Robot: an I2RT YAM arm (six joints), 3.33 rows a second.
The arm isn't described. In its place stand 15 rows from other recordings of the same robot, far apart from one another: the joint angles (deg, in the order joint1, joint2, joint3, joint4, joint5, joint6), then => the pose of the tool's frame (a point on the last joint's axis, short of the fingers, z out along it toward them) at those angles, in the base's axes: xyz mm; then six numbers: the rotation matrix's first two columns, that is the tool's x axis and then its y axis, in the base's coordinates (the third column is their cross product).
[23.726 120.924 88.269 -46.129 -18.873 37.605] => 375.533, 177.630, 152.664, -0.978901, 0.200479, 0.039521, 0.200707, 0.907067, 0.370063
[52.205 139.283 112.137 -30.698 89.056 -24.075] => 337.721, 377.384, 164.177, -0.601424, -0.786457, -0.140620, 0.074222, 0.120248, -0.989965
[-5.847 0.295 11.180 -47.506 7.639 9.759] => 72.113, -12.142, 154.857, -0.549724, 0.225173, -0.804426, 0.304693, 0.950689, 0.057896
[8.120 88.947 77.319 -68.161 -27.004 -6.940] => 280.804, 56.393, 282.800, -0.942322, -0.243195, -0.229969, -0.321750, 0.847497, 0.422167
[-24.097 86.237 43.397 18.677 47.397 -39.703] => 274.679, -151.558, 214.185, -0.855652, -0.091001, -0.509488, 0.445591, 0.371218, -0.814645
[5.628 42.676 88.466 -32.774 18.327 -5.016] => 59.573, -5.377, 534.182, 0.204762, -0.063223, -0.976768, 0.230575, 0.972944, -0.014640
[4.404 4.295 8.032 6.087 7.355 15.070] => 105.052, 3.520, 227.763, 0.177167, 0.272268, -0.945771, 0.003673, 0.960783, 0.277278
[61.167 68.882 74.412 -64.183 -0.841 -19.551] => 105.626, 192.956, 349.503, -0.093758, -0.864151, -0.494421, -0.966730, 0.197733, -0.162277
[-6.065 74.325 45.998 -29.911 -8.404 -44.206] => 249.444, -21.271, 211.384, -0.625610, -0.627164, -0.463980, -0.569419, 0.773633, -0.277944
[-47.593 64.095 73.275 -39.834 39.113 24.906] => 134.733, -180.817, 397.480, 0.083535, 0.393060, -0.915711, 0.996382, -0.047387, 0.070554
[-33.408 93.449 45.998 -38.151 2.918 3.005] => 211.167, -141.452, 127.875, -0.802171, 0.591813, -0.079240, 0.596014, 0.801617, -0.046667
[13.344 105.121 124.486 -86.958 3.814 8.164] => 333.175, 76.596, 404.952, -0.919622, -0.072511, -0.386053, -0.075790, 0.997101, -0.006742
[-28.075 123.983 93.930 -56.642 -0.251 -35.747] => 367.116, -195.639, 152.232, -0.989725, -0.134202, -0.049345, -0.132829, 0.990681, -0.030131
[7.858 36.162 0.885 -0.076 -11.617 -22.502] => 128.112, 24.918, 113.774, -0.416023, -0.435847, -0.798100, -0.493395, 0.845424, -0.204500
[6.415 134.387 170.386 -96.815 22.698 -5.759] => 418.618, 33.243, 401.429, -0.871632, -0.191156, -0.451350, -0.003577, 0.923276, -0.384119
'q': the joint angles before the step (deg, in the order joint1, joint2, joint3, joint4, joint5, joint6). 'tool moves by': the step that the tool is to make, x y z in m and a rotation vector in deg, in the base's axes. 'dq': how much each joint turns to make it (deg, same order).
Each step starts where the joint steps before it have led.
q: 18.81 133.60 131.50 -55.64 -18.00 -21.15
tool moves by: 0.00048 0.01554 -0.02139 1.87 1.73 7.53
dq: 1.29 2.62 -0.01 0.05 -5.22 -4.43
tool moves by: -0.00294 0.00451 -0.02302 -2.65 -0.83 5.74
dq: 0.59 0.31 -4.18 1.84 -0.01 -6.37
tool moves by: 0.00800 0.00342 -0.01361 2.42 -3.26 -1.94
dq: 0.04 0.00 -4.11 8.99 0.01 2.47
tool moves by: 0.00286 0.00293 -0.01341 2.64 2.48 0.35
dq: 0.00 1.70 -0.03 1.01 -3.03 1.60
